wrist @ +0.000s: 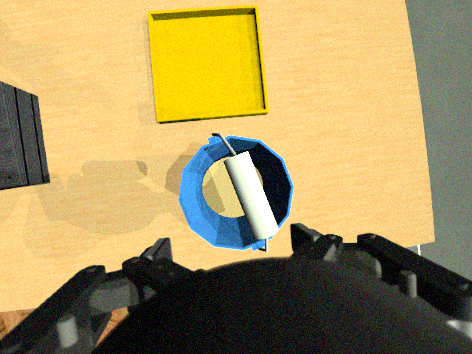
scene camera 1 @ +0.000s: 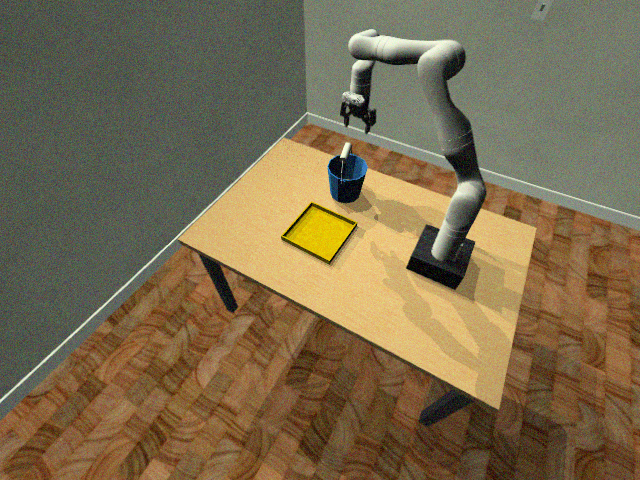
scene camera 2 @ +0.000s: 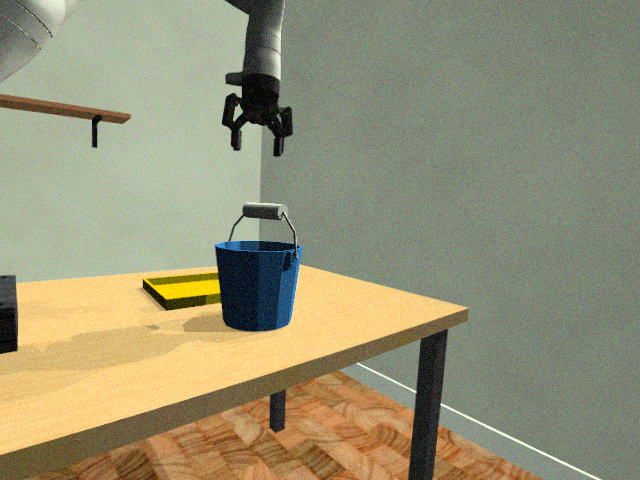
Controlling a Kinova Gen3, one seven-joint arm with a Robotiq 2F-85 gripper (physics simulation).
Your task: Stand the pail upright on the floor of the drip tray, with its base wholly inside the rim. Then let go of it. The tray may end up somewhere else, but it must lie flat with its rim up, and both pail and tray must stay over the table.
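Frame: origin at the arm's base, x ahead, y left, z up, level; metres.
Where they show: gripper, between the fingertips: [wrist: 232,243] [scene camera 1: 356,129] [scene camera 2: 257,153]; arm's base, origin of its link: [scene camera 1: 443,253].
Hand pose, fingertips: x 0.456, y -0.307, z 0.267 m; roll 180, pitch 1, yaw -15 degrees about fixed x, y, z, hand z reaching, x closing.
Note:
Each offset is from my fingertips to the centre of the thing. Level surfaces: height alone.
The blue pail [scene camera 1: 345,187] [scene camera 2: 257,291] [wrist: 191,195] stands upright on the table, beside the tray and apart from it. Its bail is raised, with a white grip @(0.035 m ahead, 0.010 m left, 0.118 m down) [scene camera 1: 345,150] [scene camera 2: 262,210] [wrist: 251,195] above the mouth; in the wrist view the grip runs diagonally. The yellow drip tray @(0.064 m ahead, 0.292 m left, 0.343 m down) [scene camera 1: 320,233] [scene camera 2: 183,289] [wrist: 205,65] lies flat, rim up; the pail hides part of it in scene camera 2. My gripper [scene camera 1: 356,127] [scene camera 2: 257,150] [wrist: 232,243] is open and empty, pointing down, above the grip with a clear gap.
The wooden table @(0.357 m down) [scene camera 1: 248,206] [scene camera 2: 361,310] [wrist: 340,125] carries the arm's black base [scene camera 1: 424,262] [scene camera 2: 7,315] [wrist: 22,140]. The pail is near one long table edge. A brown wall shelf [scene camera 2: 62,107] shows in scene camera 2.

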